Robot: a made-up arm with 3 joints.
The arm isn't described. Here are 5 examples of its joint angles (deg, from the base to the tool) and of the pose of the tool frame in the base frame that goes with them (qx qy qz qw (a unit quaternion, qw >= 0); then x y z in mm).
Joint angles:
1: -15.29 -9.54 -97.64
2: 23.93 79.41 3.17
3: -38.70 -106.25 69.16
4: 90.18 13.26 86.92
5: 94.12 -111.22 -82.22
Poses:
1: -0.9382 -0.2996 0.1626 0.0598 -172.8 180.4 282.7
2: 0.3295 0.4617 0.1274 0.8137 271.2 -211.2 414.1
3: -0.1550 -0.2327 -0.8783 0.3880 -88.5 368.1 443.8
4: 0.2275 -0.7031 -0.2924 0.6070 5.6 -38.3 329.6
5: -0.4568 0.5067 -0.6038 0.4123 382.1 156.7 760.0
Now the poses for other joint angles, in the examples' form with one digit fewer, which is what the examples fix.
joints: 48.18 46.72 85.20
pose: 0.036 -0.383 -0.047 0.922 -6 -157 525
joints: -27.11 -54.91 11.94
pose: 0.462 -0.070 -0.665 0.582 -259 129 403
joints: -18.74 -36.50 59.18
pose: 0.138 -0.021 -0.624 0.769 -208 74 522
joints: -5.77 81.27 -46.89
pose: 0.419 0.844 -0.092 0.321 93 -194 268
